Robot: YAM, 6 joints.
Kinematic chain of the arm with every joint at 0, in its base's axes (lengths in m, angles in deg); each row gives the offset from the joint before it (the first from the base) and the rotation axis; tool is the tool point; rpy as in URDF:
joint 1: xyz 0 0 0.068 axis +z
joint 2: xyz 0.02 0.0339 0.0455 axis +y
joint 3: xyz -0.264 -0.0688 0 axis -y
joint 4: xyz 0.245 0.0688 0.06 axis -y
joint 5: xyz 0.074 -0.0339 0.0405 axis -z
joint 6: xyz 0.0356 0 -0.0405 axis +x
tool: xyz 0 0 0 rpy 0 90 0
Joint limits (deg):
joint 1: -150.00..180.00
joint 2: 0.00..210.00
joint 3: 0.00..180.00
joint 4: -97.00..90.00
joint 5: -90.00..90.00
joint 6: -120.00..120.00
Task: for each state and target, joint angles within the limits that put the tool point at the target. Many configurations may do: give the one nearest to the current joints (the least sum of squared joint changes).
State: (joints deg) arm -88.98 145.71 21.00 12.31 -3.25 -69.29
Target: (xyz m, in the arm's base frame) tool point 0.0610 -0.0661 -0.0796
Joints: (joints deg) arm -53.69 150.63 20.82 12.32 -16.35 -69.29
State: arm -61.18 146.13 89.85 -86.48 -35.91 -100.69
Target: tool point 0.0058 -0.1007 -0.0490
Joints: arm -94.25 173.34 49.92 -81.11 -21.86 -100.69
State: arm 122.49 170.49 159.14 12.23 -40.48 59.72
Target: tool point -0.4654 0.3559 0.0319
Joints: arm 139.99 164.15 128.54 -2.16 -48.36 59.72
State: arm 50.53 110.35 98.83 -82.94 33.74 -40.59
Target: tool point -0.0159 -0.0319 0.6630
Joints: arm 39.89 65.66 149.35 -50.18 23.65 -40.59
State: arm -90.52 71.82 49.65 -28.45 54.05 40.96
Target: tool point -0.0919 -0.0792 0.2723
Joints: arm -124.20 37.16 38.07 -46.37 62.23 40.96
